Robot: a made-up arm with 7 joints.
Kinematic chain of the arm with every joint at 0, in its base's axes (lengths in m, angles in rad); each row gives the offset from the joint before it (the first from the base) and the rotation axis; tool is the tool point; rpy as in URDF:
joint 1: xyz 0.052 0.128 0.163 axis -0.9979 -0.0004 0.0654
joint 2: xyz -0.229 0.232 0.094 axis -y
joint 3: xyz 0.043 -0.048 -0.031 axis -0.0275 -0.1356 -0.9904
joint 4: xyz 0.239 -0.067 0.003 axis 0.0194 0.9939 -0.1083
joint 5: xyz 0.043 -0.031 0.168 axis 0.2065 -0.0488 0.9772
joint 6: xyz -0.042 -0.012 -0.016 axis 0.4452 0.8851 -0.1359
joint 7: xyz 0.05 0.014 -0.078 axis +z
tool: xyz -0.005 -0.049 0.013 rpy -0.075 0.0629 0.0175
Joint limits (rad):
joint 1: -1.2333..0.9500
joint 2: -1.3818..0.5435
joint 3: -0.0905..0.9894
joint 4: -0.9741..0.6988
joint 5: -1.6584..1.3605
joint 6: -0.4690..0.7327
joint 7: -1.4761..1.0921
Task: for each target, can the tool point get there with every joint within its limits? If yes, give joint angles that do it. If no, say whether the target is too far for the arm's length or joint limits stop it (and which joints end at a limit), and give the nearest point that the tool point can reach.
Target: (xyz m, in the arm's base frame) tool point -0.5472 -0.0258 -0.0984
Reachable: no: joint limits stop it (at a limit: joint 1, joint 2, joint 3, joint 6, joint 7) | nearest point -0.2426 -0.1170 0.1353 | short by 0.395 m
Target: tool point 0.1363 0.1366 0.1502
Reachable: yes | joints 0.2805 -0.3821 0.1921 0.3367 0.7176 0.3490 0.3476
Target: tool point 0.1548 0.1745 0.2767
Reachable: yes | joints 0.0554 0.0146 0.0923 0.2697 0.4822 0.4708 0.5480
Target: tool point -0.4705 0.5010 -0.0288
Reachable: no: joint limits stop it (at a limit: joint 2, joint 3, joint 4, joint 7) | nearest point -0.1248 0.4128 0.0021 | short by 0.358 m
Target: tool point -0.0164 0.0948 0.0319
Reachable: yes | joints 0.3467 -1.2019 0.3318 0.5527 -1.3175 0.1847 -0.6185
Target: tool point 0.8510 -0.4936 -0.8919
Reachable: no: too far | nearest point 0.1144 0.0057 -0.1082 | short by 1.186 m
